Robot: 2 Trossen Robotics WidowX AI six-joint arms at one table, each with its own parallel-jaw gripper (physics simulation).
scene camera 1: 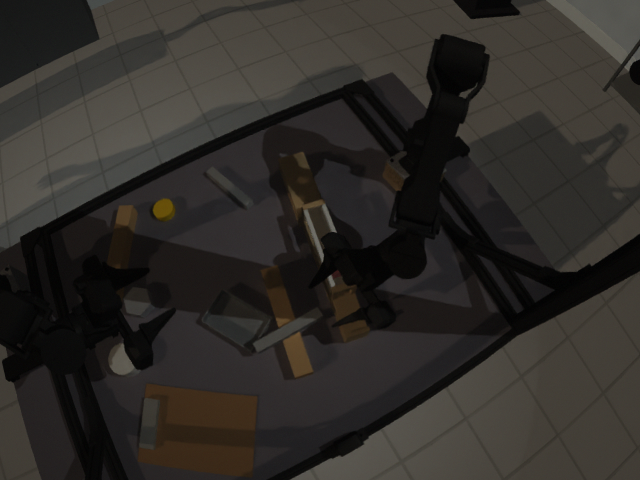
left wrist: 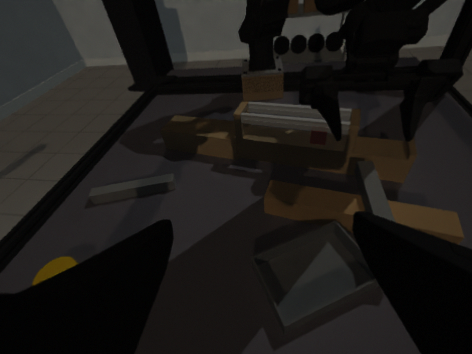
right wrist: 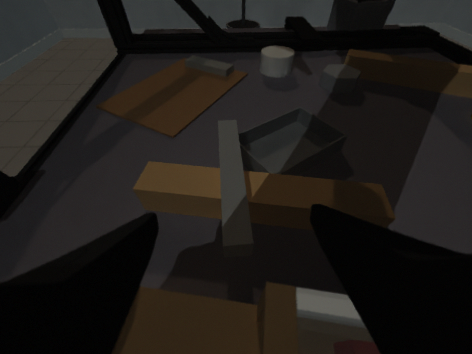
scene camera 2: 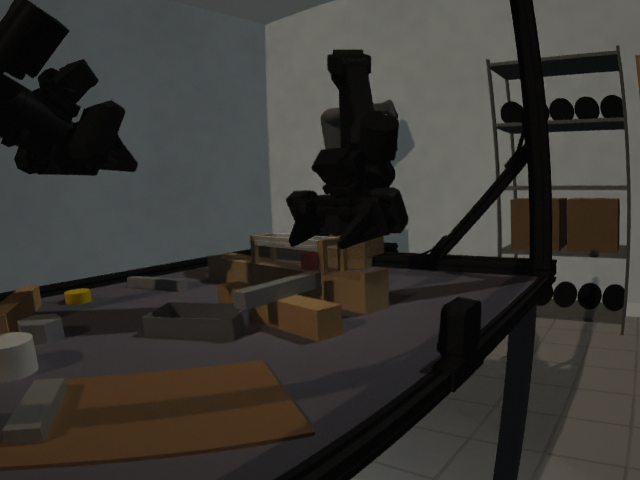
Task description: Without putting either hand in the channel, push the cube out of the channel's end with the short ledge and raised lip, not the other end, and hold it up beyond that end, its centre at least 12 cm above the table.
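Note:
The red cube [scene camera 1: 337,275] [scene camera 2: 310,260] [left wrist: 318,137] [right wrist: 356,347] is inside the channel [scene camera 1: 313,235] [left wrist: 295,119] [right wrist: 281,320], close to its lower end in scene camera 1. A wooden ledge [scene camera 1: 352,322] [scene camera 2: 356,290] [left wrist: 382,155] extends from that end; a longer-looking wooden ledge [scene camera 1: 299,180] [left wrist: 215,145] extends from the other. The raised lip is unclear. My right gripper [scene camera 1: 324,304] [scene camera 2: 317,244] [left wrist: 373,140] [right wrist: 235,216] is open and empty, above the cube's end of the channel. My left gripper [scene camera 1: 160,290] [left wrist: 261,225] is open and empty, far to the left.
A grey bar [scene camera 1: 286,330] [scene camera 2: 276,290] [right wrist: 232,185] lies across a wooden beam [scene camera 1: 299,356] [right wrist: 180,180] beside the channel. A grey tray [scene camera 1: 235,317] [right wrist: 290,145] lies left of them. An orange board [scene camera 1: 206,428], white cylinder [scene camera 1: 122,359] and yellow disc [scene camera 1: 163,209] lie farther away.

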